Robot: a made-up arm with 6 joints. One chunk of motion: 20 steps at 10 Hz.
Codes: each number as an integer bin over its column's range. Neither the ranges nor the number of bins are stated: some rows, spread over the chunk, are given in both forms.
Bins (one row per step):
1: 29 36 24 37 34 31
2: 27 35 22 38 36 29
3: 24 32 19 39 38 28
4: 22 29 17 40 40 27
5: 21 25 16 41 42 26
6: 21 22 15 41 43 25
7: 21 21 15 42 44 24
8: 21 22 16 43 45 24
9: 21 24 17 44 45 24
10: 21 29 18 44 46 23
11: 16 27 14 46 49 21
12: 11 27 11 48 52 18
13: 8 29 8 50 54 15
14: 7 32 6 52 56 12
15: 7 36 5 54 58 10
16: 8 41 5 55 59 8
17: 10 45 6 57 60 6
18: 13 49 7 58 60 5
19: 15 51 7 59 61 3
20: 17 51 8 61 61 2
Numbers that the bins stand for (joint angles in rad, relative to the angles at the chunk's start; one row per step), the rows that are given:
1: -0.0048 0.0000 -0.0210 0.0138 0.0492 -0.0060
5: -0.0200 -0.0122 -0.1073 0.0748 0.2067 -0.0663
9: -0.0200 -0.0133 -0.0965 0.1205 0.2657 -0.0905
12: -0.0390 -0.0100 -0.1613 0.1814 0.4035 -0.1629
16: -0.0448 0.0056 -0.2260 0.2881 0.5413 -0.2835
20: -0.0276 0.0167 -0.1937 0.3795 0.5806 -0.3559
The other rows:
2: -0.0086 -0.0011 -0.0425 0.0290 0.0886 -0.0302
3: -0.0143 -0.0044 -0.0749 0.0443 0.1279 -0.0422
4: -0.0181 -0.0078 -0.0965 0.0595 0.1673 -0.0543
6: -0.0200 -0.0156 -0.1181 0.0748 0.2263 -0.0784
7: -0.0200 -0.0167 -0.1181 0.0900 0.2460 -0.0905
8: -0.0200 -0.0156 -0.1073 0.1052 0.2657 -0.0905
10: -0.0200 -0.0078 -0.0857 0.1205 0.2854 -0.1025
11: -0.0295 -0.0100 -0.1289 0.1510 0.3444 -0.1267
13: -0.0448 -0.0078 -0.1937 0.2119 0.4429 -0.1990
14: -0.0467 -0.0044 -0.2152 0.2424 0.4822 -0.2352
15: -0.0467 0.0000 -0.2260 0.2729 0.5216 -0.2594
17: -0.0410 0.0100 -0.2152 0.3186 0.5610 -0.3076
18: -0.0352 0.0144 -0.2044 0.3338 0.5610 -0.3197
19: -0.0314 0.0167 -0.2044 0.3490 0.5806 -0.3438

